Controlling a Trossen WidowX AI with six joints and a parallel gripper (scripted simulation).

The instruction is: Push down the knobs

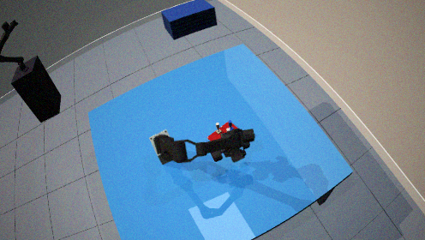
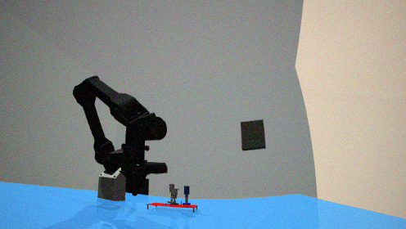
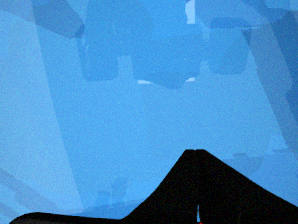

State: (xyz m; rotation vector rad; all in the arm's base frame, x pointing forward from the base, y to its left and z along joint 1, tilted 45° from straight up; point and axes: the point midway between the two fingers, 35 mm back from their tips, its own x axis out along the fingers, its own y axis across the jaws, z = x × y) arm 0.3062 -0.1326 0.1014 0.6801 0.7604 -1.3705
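Right now my gripper tip is 1 cm short of the knob, 18 cm to the right of it and 3 cm below it.
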